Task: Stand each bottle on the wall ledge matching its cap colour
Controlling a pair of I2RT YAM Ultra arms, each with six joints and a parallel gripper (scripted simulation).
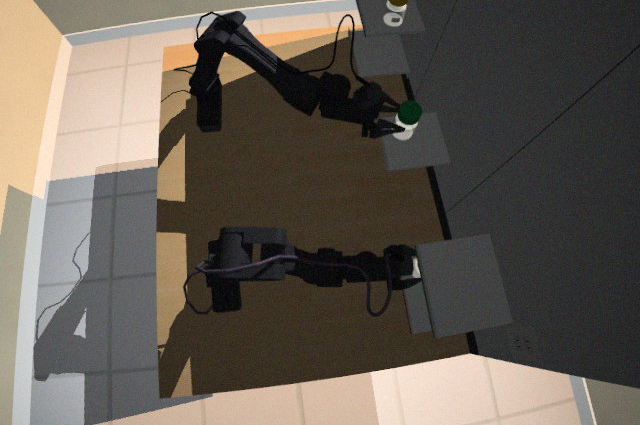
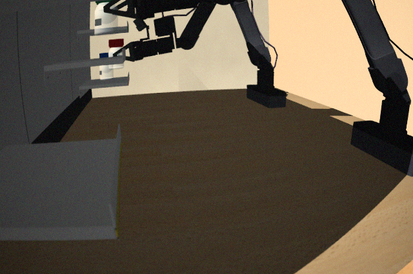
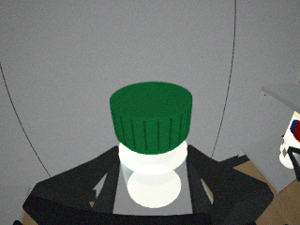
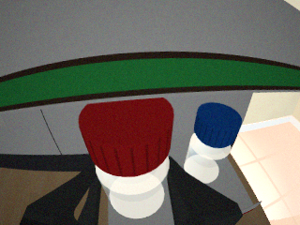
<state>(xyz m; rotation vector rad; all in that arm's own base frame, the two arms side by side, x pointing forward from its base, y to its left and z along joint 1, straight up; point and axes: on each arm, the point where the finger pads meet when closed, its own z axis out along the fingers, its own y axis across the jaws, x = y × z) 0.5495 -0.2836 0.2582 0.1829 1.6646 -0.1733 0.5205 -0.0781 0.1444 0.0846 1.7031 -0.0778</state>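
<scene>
Now: the blue strip 1 cm behind my left hand, 40 cm to the left of it and 2 cm below it. The rest, counted from my left hand: red-capped bottle 35 cm to the right, 12 cm below; then green-capped bottle 1 cm ahead, 1 cm below; then yellow-capped bottle 7 cm ahead, 34 cm to the left, 3 cm above.
The green-capped bottle is 20 mm ahead of my right hand, 340 mm to the left of it and 100 mm above it. Round my right hand: red-capped bottle right at my right hand; then green strip 40 mm behind, 60 mm to the right, 90 mm above; then blue-capped bottle 40 mm ahead, 100 mm to the right, 50 mm below.
</scene>
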